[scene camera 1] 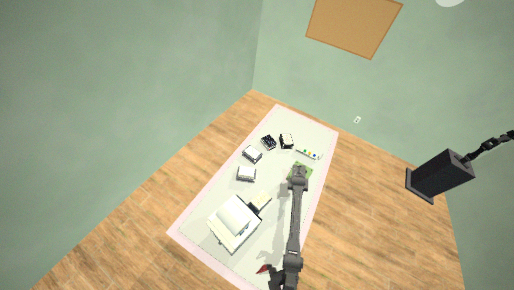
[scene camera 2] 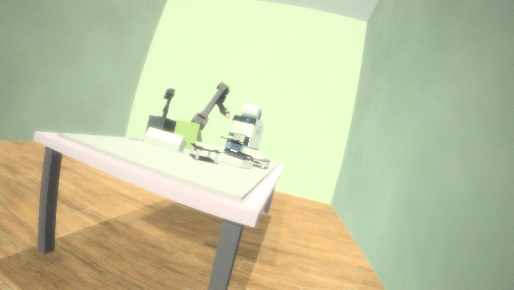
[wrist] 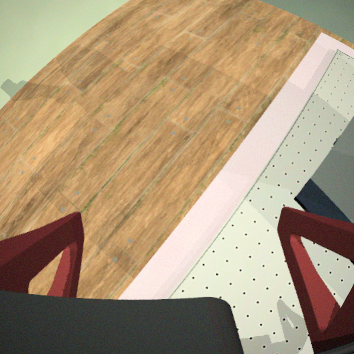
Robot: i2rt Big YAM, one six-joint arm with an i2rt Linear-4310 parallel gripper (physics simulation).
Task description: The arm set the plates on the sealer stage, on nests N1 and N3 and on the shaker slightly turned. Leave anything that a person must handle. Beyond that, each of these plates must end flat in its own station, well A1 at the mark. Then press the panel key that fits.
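Observation:
My gripper (scene camera 1: 260,270) (scene camera 2: 227,114) (wrist: 183,222) is open and empty, high over the near end of the table beside the sealer. The white sealer (scene camera 1: 234,223) (scene camera 2: 255,131) has a pale plate (scene camera 1: 260,200) on its stage. A white-topped plate (scene camera 1: 246,173) and another white-topped plate (scene camera 1: 252,153) stand on low holders along the left side. A dark plate (scene camera 1: 268,141) and a cream-topped plate (scene camera 1: 286,140) on a black base stand farther off. Nest labels, A1 marks and small turns are too small to tell. The key panel (scene camera 1: 309,153) (scene camera 2: 165,139) shows green, yellow and blue keys.
The arm's base stands on a green board (scene camera 1: 306,168) (scene camera 2: 188,132) near the table's right edge. The pink table rim (scene camera 1: 175,231) (scene camera 2: 150,172) (wrist: 230,185) borders a perforated top. A dark pedestal (scene camera 1: 440,175) with another arm stands off the table. Part of a grey body (wrist: 337,170) shows at the wrist view's right.

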